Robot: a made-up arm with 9 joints. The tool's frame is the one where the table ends. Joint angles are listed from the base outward.
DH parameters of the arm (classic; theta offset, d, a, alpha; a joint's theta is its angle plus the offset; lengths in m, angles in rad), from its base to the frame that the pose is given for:
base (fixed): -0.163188 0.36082 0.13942 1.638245
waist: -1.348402 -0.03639 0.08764 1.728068
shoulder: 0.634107 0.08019 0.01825 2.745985
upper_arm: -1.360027 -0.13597 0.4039 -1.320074
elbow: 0 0.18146 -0.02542 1.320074
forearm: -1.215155 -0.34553 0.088 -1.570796
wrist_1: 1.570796 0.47 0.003 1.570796
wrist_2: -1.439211 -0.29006 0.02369 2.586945
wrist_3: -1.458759 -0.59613 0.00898 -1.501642
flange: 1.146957 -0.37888 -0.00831 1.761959
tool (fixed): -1.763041 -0.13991 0 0
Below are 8 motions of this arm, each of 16 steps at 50 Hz.
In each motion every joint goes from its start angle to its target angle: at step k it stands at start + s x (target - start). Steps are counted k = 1, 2, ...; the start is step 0. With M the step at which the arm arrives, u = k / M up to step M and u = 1 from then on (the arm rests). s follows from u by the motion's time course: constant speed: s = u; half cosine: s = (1 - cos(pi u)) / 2; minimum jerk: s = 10 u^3 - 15 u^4 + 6 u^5.
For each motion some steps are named. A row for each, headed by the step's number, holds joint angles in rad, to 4 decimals.
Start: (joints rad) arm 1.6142 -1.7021 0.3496 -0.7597 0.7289 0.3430 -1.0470 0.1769 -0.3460
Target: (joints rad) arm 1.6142 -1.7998 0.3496 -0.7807 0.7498 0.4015 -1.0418 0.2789 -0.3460
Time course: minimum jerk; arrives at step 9
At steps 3, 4, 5, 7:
3: 1.6142 -1.7226 0.3496 -0.7641 0.7333 0.3553 -1.0459 0.1983 -0.3460
4: 1.6142 -1.7409 0.3496 -0.7680 0.7372 0.3662 -1.0449 0.2174 -0.3460
5: 1.6142 -1.7610 0.3496 -0.7724 0.7415 0.3783 -1.0439 0.2384 -0.3460
7: 1.6142 -1.7923 0.3496 -0.7791 0.7482 0.3970 -1.0422 0.2711 -0.3460

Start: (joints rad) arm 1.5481 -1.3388 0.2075 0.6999 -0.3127 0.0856 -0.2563 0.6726 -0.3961
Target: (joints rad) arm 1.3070 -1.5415 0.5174 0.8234 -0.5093 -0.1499 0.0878 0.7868 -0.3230
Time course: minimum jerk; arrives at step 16
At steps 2, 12, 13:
2: 1.5442 -1.3421 0.2125 0.7019 -0.3159 0.0818 -0.2508 0.6744 -0.3949
12: 1.3320 -1.5205 0.4853 0.8106 -0.4889 -0.1255 0.0522 0.7750 -0.3306
13: 1.3188 -1.5316 0.5023 0.8174 -0.4997 -0.1384 0.0710 0.7812 -0.3266

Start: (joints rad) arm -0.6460 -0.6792 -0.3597 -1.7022 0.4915 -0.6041 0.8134 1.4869 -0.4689
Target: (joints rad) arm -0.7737 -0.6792 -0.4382 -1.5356 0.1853 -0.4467 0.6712 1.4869 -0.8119
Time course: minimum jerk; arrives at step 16
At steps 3, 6, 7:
3: -0.6522 -0.6792 -0.3635 -1.6941 0.4766 -0.5964 0.8065 1.4869 -0.4856
6: -0.6811 -0.6792 -0.3813 -1.6564 0.4072 -0.5608 0.7743 1.4869 -0.5633
7: -0.6950 -0.6792 -0.3898 -1.6382 0.3739 -0.5437 0.7588 1.4869 -0.6006

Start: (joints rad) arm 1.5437 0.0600 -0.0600 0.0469 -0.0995 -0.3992 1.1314 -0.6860 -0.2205
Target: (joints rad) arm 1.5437 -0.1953 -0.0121 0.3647 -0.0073 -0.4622 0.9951 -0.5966 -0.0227
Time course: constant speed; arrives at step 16
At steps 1, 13, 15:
1: 1.5437 0.0440 -0.0570 0.0668 -0.0937 -0.4031 1.1229 -0.6804 -0.2081
13: 1.5437 -0.1474 -0.0211 0.3051 -0.0246 -0.4504 1.0207 -0.6134 -0.0598
15: 1.5437 -0.1793 -0.0151 0.3448 -0.0131 -0.4583 1.0036 -0.6022 -0.0351

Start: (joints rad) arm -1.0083 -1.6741 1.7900 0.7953 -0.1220 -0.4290 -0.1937 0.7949 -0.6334
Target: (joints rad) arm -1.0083 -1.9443 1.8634 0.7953 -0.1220 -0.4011 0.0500 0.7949 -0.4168
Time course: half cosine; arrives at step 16
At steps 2, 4, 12, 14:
2: -1.0083 -1.6844 1.7928 0.7953 -0.1220 -0.4279 -0.1844 0.7949 -0.6252
4: -1.0083 -1.7137 1.8007 0.7953 -0.1220 -0.4249 -0.1580 0.7949 -0.6017
12: -1.0083 -1.9047 1.8527 0.7953 -0.1220 -0.4052 0.0143 0.7949 -0.4485
14: -1.0083 -1.9340 1.8606 0.7953 -0.1220 -0.4022 0.0407 0.7949 -0.4250

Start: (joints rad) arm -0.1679 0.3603 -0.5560 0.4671 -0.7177 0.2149 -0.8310 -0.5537 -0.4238
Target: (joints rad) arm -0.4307 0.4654 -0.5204 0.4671 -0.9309 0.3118 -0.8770 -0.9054 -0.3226
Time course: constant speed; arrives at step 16
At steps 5, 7, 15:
5: -0.2500 0.3931 -0.5449 0.4671 -0.7843 0.2452 -0.8454 -0.6636 -0.3922
7: -0.2829 0.4063 -0.5404 0.4671 -0.8110 0.2573 -0.8511 -0.7076 -0.3795
15: -0.4143 0.4588 -0.5226 0.4671 -0.9176 0.3057 -0.8741 -0.8834 -0.3289

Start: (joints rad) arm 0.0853 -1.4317 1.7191 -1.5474 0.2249 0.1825 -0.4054 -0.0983 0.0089
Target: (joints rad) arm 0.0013 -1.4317 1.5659 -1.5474 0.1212 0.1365 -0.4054 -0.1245 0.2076
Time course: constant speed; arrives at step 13
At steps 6, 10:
6: 0.0465 -1.4317 1.6484 -1.5474 0.1770 0.1613 -0.4054 -0.1104 0.1006
10: 0.0207 -1.4317 1.6013 -1.5474 0.1451 0.1471 -0.4054 -0.1185 0.1617

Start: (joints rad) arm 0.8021 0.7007 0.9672 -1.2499 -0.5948 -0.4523 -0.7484 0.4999 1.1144
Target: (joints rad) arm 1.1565 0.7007 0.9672 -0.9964 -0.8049 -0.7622 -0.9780 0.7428 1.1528
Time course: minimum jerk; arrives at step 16
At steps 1, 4, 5, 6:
1: 0.8029 0.7007 0.9672 -1.2493 -0.5953 -0.4530 -0.7489 0.5004 1.1145
4: 0.8388 0.7007 0.9672 -1.2237 -0.6165 -0.4844 -0.7722 0.5250 1.1184
5: 0.8659 0.7007 0.9672 -1.2043 -0.6326 -0.5081 -0.7897 0.5436 1.1213
6: 0.8996 0.7007 0.9672 -1.1801 -0.6526 -0.5376 -0.8116 0.5667 1.1250

